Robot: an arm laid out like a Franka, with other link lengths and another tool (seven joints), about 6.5 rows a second.
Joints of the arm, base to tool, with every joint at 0 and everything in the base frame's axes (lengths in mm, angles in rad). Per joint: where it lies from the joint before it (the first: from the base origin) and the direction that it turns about. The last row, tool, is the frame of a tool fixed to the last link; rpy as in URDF.
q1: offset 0 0 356.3 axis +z
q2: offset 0 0 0 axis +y
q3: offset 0 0 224.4 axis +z
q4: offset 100.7 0 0 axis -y
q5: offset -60.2 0 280.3 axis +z
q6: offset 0 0 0 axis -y
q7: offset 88 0 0 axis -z
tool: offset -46 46 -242.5 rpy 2.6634 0 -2.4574
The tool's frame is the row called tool.
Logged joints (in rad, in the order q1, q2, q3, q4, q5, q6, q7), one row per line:
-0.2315, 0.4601, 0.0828, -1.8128, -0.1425, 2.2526, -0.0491
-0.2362, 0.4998, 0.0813, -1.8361, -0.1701, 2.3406, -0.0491
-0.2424, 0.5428, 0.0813, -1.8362, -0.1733, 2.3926, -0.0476
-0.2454, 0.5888, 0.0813, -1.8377, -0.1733, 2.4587, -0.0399
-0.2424, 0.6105, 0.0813, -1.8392, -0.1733, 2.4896, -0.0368
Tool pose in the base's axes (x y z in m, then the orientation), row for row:
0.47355, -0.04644, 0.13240, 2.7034, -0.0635, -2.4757
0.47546, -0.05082, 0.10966, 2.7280, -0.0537, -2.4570
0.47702, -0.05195, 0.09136, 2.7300, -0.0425, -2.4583
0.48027, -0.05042, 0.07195, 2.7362, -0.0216, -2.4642
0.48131, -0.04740, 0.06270, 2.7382, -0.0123, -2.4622
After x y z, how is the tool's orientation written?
As angles about the fixed x, y, z axes (roll, pitch, yaw), in radians.
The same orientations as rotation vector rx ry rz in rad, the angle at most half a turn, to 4 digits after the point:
0.9231, -2.7318, -0.5769
0.9589, -2.7399, -0.5475
0.9639, -2.7493, -0.5523
0.9691, -2.7705, -0.5584
0.9773, -2.7766, -0.5615

